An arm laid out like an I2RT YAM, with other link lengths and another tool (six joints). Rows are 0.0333 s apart.
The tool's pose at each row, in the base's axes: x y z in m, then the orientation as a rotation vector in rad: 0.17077, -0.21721, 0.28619, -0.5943, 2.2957, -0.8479; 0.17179, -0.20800, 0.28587, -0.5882, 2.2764, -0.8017; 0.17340, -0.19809, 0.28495, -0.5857, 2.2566, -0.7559; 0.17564, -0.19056, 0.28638, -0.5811, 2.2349, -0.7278; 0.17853, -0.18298, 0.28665, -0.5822, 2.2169, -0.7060; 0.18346, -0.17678, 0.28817, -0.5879, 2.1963, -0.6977
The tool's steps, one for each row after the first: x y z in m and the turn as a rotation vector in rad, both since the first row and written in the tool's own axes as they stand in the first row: -0.00600, 0.00641, -0.00297, -0.0182, -0.0349, 0.0204; -0.01260, 0.01362, -0.00547, -0.0375, -0.0701, 0.0380; -0.01916, 0.01741, -0.00797, -0.0449, -0.0996, 0.0518; -0.02577, 0.02193, -0.00936, -0.0516, -0.1239, 0.0590; -0.03350, 0.02422, -0.00954, -0.0502, -0.1458, 0.0588
